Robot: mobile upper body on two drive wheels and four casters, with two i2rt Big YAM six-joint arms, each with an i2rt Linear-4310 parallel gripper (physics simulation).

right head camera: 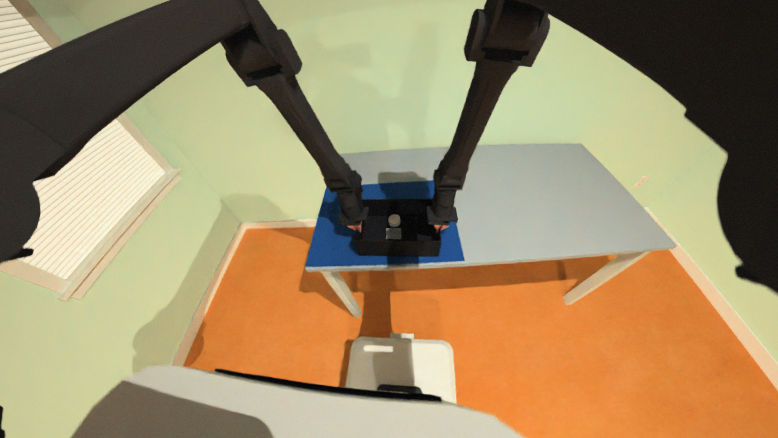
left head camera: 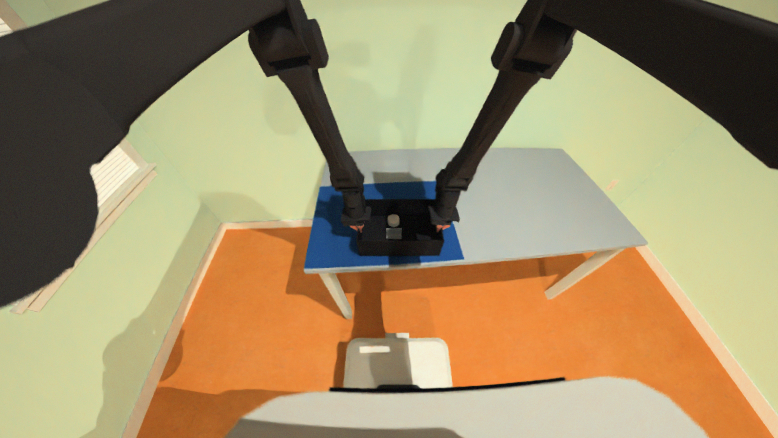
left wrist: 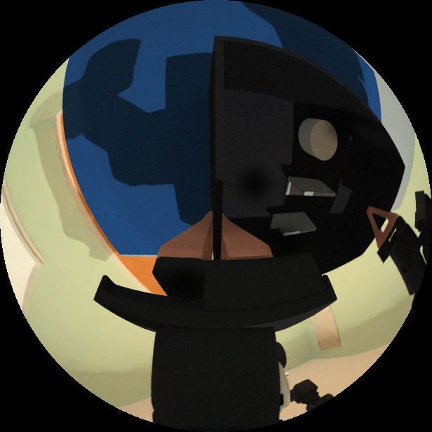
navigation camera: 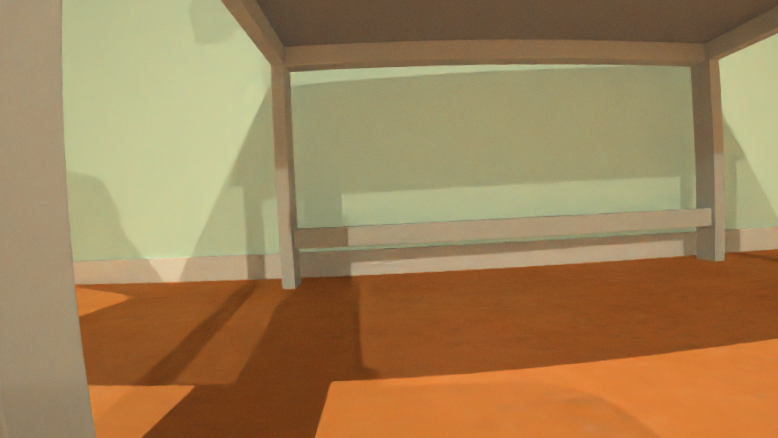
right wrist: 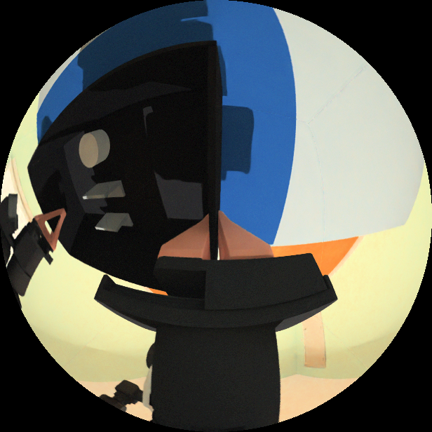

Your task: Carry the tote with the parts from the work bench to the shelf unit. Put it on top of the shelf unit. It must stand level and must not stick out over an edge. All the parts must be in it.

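Places are measured from the left arm's base along level axes (x ahead, y down, z left), in metres.
Pixels of known places: left gripper, between the fingertips: (right head camera: pixel 360 231) (left head camera: pixel 360 231); right gripper, between the fingertips: (right head camera: pixel 437 231) (left head camera: pixel 438 231).
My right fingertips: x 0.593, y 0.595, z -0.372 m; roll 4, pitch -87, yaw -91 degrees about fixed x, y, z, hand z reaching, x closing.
For each thing: its top centre in the pictures, then the offset to it from my right fingertips. "pt": a spot on its surface instead. Level surfaces: height alone.
- black tote, a spot on its surface: (left head camera: pixel 399 231) pt dx +0.016, dy +0.024, dz +0.147 m
- blue mat, height of its surface: dy +0.050 m
- grey work bench, height of its surface: dy +0.052 m
- tan cylinder, centre of its top: (right head camera: pixel 394 218) (left head camera: pixel 393 218) dx +0.081, dy +0.023, dz +0.169 m
- leg, a spot on its surface: (navigation camera: pixel 285 174) pt dx +0.530, dy +0.469, dz +0.484 m
- window, a spot on its surface: (right head camera: pixel 80 201) pt dx -0.012, dy -0.225, dz +1.663 m
The black tote (left head camera: pixel 399 231) stands on the blue mat (left head camera: pixel 332 245) at the left end of the grey work bench (left head camera: pixel 533 201). It holds a tan cylinder (left head camera: pixel 393 220) and grey block parts (left wrist: pixel 310 187). My left gripper (left head camera: pixel 356 226) is at the tote's left wall; in the left wrist view the fingers (left wrist: pixel 216 241) are shut on that thin wall. My right gripper (left head camera: pixel 443 224) is at the tote's right wall; in the right wrist view the fingers (right wrist: pixel 214 241) are shut on it. The cylinder also shows in the right wrist view (right wrist: pixel 93 147). The shelf unit is not in view.
My base (left head camera: pixel 397 361) stands on the orange floor just in front of the bench. The navigation view looks under the bench, with a leg (navigation camera: pixel 285 174) and a low crossbar (navigation camera: pixel 517 226) ahead. A window (right head camera: pixel 80 201) is on the left wall.
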